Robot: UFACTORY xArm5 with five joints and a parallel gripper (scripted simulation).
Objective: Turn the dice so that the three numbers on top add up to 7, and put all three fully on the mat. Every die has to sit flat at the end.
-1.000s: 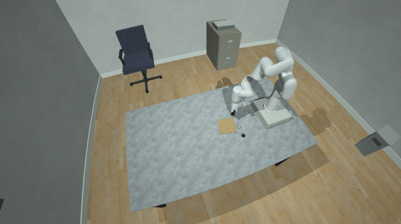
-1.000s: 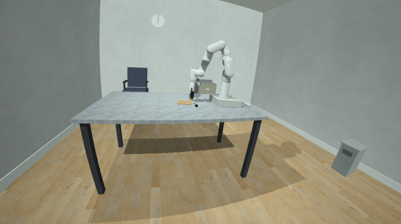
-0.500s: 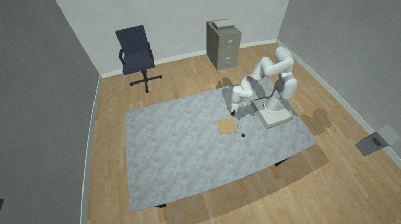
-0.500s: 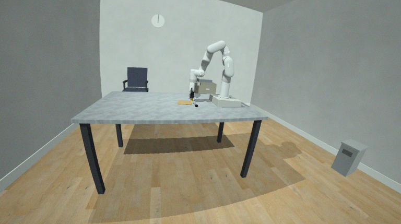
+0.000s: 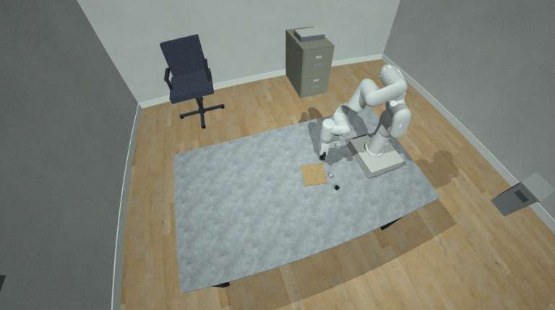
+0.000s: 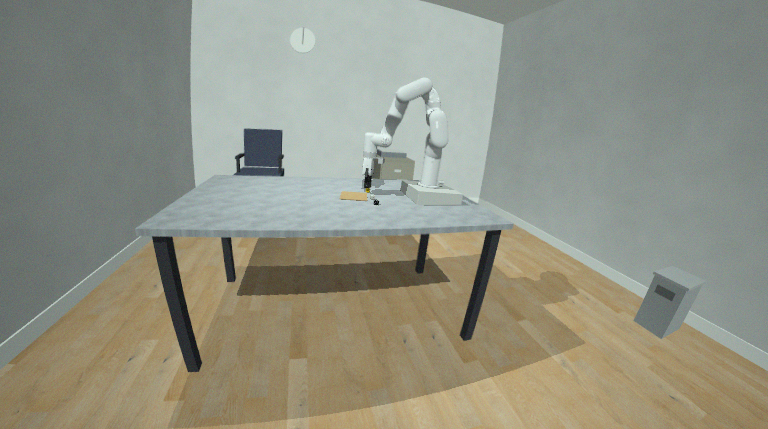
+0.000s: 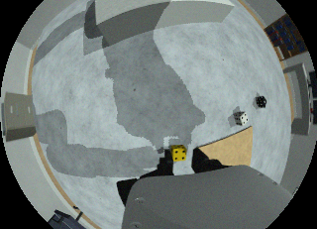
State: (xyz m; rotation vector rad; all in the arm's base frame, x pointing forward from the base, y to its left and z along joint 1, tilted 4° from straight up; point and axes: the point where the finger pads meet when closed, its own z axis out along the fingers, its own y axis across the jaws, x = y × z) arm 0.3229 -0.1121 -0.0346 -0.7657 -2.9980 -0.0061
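Right now the yellow die is 4 cm below my hand. From my hand the other things lie so: white die: 13 cm to the left, 4 cm below, 1 cm ahead; black die: 22 cm to the left, 4 cm below, 2 cm ahead; tan mat: 10 cm ahead, 8 cm to the left, 4 cm below.
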